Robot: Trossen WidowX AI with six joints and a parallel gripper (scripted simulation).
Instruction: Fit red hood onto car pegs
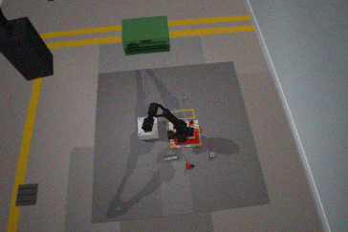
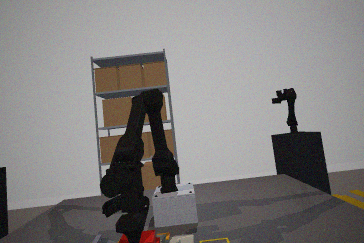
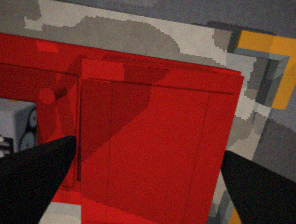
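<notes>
Right now the grey engine block is 100 mm ahead of my gripper tip, 10 mm to the right of it and 10 mm below it. Also, from my gripper tip: red hood (10 mm above); grey wheel (210 mm ahead, 200 mm to the right, 20 mm below).
</notes>
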